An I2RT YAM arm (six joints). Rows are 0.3 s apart.
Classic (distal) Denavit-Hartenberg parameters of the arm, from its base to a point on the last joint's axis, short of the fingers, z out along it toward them. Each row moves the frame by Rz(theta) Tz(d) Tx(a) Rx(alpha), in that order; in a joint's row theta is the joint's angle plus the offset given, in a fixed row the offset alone. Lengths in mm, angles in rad.
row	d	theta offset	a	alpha
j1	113.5	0	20	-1.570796
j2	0	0	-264	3.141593
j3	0	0.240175	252.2	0
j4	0	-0.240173	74	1.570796
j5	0	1.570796	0	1.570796
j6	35.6	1.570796	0	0
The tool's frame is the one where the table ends.
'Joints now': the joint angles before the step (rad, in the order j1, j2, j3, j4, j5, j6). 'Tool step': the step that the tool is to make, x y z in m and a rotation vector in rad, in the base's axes. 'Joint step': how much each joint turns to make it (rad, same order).
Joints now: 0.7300, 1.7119, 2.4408, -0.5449, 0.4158, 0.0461
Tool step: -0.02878, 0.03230, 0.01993, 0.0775, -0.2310, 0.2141
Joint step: 0.1290, -0.0001, -0.0388, 0.2855, -0.1150, -0.0844
